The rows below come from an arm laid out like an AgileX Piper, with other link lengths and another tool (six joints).
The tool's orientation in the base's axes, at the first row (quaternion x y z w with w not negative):
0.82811 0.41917 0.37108 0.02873
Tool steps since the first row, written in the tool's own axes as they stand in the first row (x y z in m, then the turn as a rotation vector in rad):
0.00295 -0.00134 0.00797 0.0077 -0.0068 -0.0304
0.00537 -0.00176 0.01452 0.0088 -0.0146 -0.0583
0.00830 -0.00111 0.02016 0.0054 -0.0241 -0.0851
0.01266 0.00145 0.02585 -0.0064 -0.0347 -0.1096
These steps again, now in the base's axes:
0.00529 0.00508 -0.00450 -0.0211 0.0019 0.0241
0.01009 0.00881 -0.00796 -0.0438 0.0004 0.0421
0.01523 0.01197 -0.01007 -0.0686 -0.0030 0.0561
0.02221 0.01493 -0.01069 -0.0957 -0.0110 0.0630

